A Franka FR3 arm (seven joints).
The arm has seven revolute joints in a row. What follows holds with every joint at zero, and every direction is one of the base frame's.
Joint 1 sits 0.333 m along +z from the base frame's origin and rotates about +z.
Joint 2 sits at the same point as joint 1 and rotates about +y.
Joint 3 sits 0.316 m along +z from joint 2 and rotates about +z.
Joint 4 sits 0.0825 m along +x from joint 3 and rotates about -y.
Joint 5 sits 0.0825 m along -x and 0.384 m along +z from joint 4 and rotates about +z.
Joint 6 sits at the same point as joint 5 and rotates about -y.
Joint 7 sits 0.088 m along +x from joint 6 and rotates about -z.
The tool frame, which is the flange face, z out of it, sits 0.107 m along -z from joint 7; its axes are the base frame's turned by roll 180, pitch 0 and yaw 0 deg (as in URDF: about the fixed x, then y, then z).
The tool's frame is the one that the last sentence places.
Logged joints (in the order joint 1, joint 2, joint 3, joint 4, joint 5, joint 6, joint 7), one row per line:
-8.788, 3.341, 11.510, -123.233, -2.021, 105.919, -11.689
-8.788, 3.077, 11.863, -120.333, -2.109, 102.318, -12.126
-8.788, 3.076, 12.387, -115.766, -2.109, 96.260, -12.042
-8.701, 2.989, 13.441, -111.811, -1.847, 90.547, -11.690
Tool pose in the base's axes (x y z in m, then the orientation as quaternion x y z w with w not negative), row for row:
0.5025, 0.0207, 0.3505, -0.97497, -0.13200, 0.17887, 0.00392
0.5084, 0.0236, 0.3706, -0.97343, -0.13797, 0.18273, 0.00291
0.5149, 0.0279, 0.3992, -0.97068, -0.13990, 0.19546, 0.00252
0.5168, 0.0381, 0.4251, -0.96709, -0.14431, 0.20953, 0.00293
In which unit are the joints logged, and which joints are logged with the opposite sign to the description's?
The joints are logged in degrees. Opposite sign: none.
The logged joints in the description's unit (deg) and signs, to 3 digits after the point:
-8.788, 3.341, 11.510, -123.233, -2.021, 105.919, -11.689
-8.788, 3.077, 11.863, -120.333, -2.109, 102.318, -12.126
-8.788, 3.076, 12.387, -115.766, -2.109, 96.260, -12.042
-8.701, 2.989, 13.441, -111.811, -1.847, 90.547, -11.690

